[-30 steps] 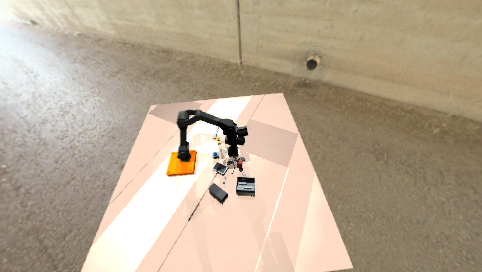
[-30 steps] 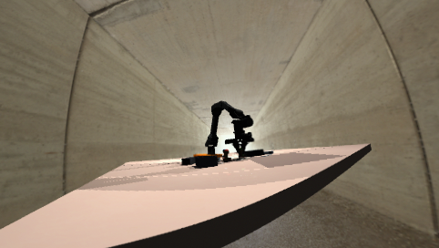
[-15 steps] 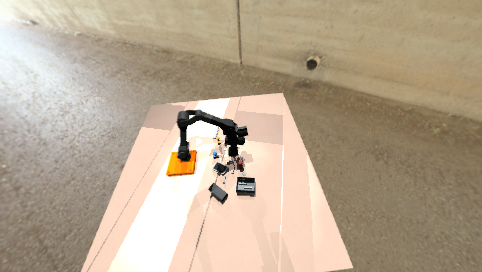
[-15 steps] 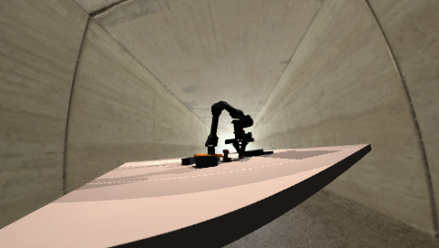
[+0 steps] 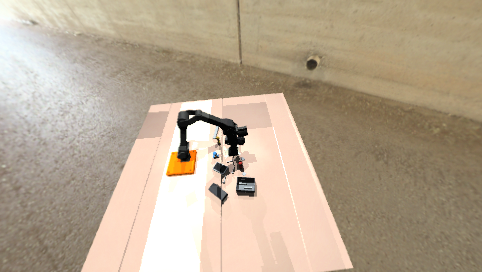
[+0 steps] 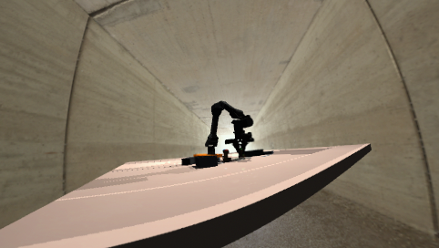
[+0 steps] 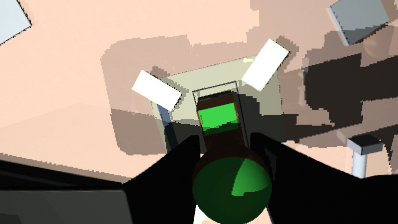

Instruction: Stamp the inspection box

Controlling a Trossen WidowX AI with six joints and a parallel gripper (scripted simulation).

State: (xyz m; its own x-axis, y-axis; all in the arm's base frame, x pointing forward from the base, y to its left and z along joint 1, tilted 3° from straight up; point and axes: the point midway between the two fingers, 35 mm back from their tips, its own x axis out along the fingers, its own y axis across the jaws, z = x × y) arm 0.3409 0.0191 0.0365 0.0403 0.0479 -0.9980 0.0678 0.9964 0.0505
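Now: gripper tip right at the green-knobbed pass stamp. The rest, counted from my gripper tip: blue-topped stamp: 13 cm behind, 3 cm to the right; then card: 2 cm below, 2 cm behind; then red-topped stamp: 13 cm to the right, 3 cm ahead.
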